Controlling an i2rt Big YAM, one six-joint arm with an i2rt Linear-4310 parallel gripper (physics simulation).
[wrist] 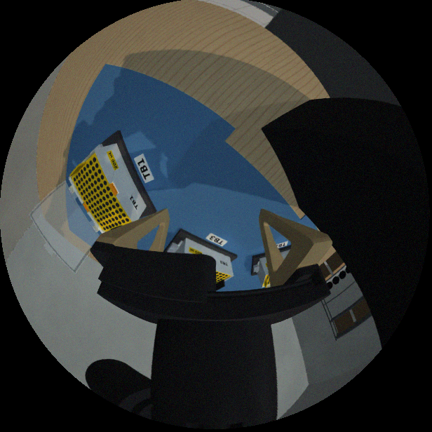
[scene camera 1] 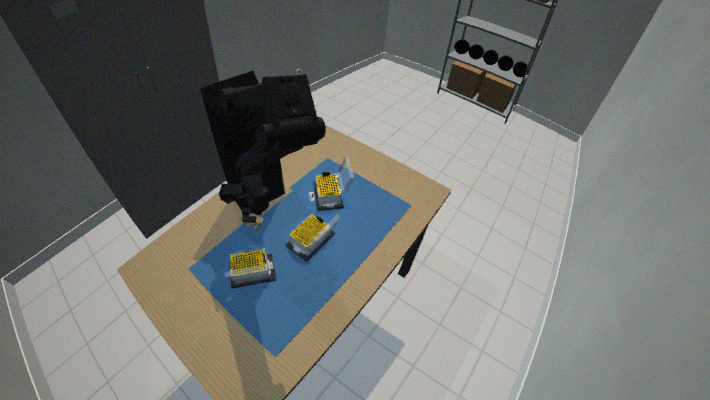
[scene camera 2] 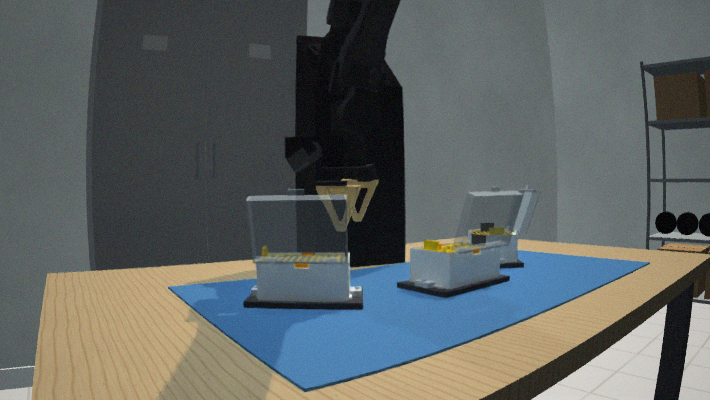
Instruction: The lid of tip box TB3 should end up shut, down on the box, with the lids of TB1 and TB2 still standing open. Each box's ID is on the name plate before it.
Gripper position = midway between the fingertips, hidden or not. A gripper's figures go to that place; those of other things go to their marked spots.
Labels:
The gripper [wrist: 213, 213] is 13 cm from the lens. A dark base [wrist: 183, 242] is 27 cm from the lens.

